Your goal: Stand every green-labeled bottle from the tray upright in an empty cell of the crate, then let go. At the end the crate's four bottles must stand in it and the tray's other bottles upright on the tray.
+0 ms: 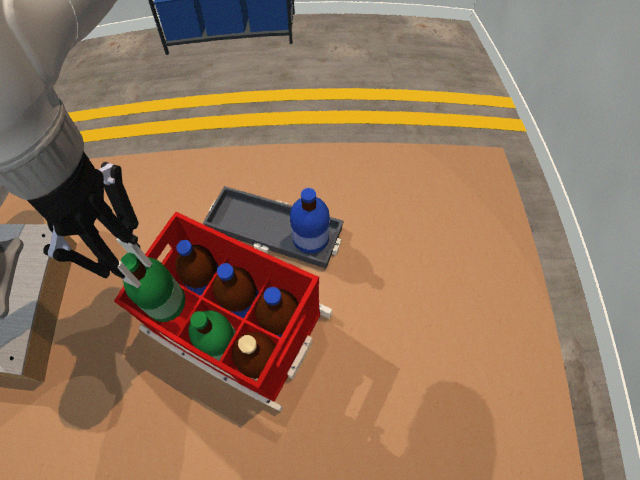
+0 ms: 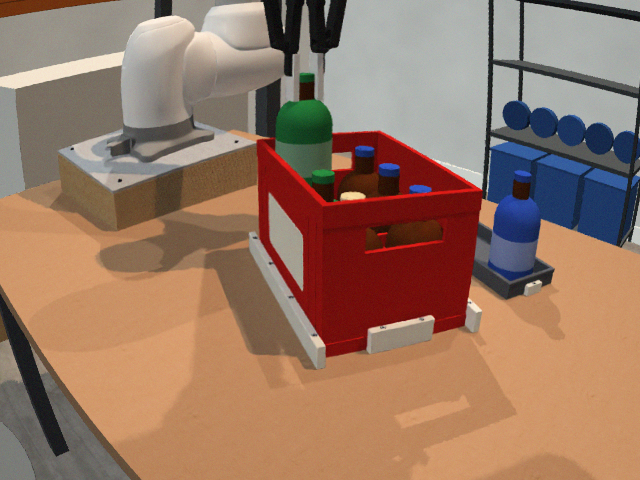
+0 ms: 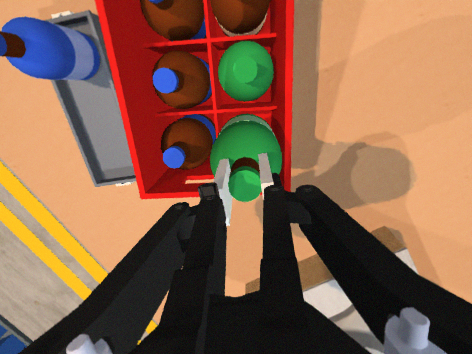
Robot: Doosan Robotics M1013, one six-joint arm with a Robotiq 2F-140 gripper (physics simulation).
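Frame: origin at the arm's base, x ahead, y left, z up, level; millimetres.
Where they show: gripper, fingertip midpoint: [image 1: 138, 272] [image 2: 304, 99] [image 3: 245, 170]; arm's base at its link origin: [image 2: 158, 142].
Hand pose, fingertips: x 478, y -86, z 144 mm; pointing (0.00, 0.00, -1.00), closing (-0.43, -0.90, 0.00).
Note:
Each offset is from my fingertips to the centre of the thing.
My gripper [image 1: 134, 263] [image 2: 306, 85] [image 3: 245, 170] is shut on the neck of a green-labeled bottle {dx +0, dy +0, dz -42 mm} [image 1: 155, 291] [image 2: 303, 134] [image 3: 246, 142]. The bottle is upright, its lower part inside the corner cell of the red crate {dx +92, dy -7, dz -151 mm} [image 1: 312, 304] [image 2: 398, 279] [image 3: 125, 130] nearest the robot base; its base is hidden by the crate wall. Another green bottle {dx +71, dy -47, dz -153 mm} [image 1: 210, 333] [image 2: 323, 187] [image 3: 245, 72] stands in the cell beside it. Three blue-capped brown bottles and a cream-capped brown bottle {dx +145, dy -89, dz -153 mm} [image 1: 250, 353] fill the other cells. A blue bottle {dx +255, dy +164, dz -156 mm} [image 1: 309, 224] [image 2: 515, 232] [image 3: 50, 49] stands upright on the grey tray {dx +176, dy +200, dz -226 mm} [image 1: 232, 209] [image 2: 509, 290] [image 3: 90, 120].
The tray lies along the crate's long side. White blocks {dx +214, dy -82, dz -224 mm} [image 1: 299, 356] [image 2: 400, 334] sit against the crate's foot. The robot's base plate [image 1: 23, 341] [image 2: 108, 170] is beyond the crate's end where my gripper is. A shelf rack with blue bins [image 1: 224, 18] [image 2: 560, 186] stands behind.

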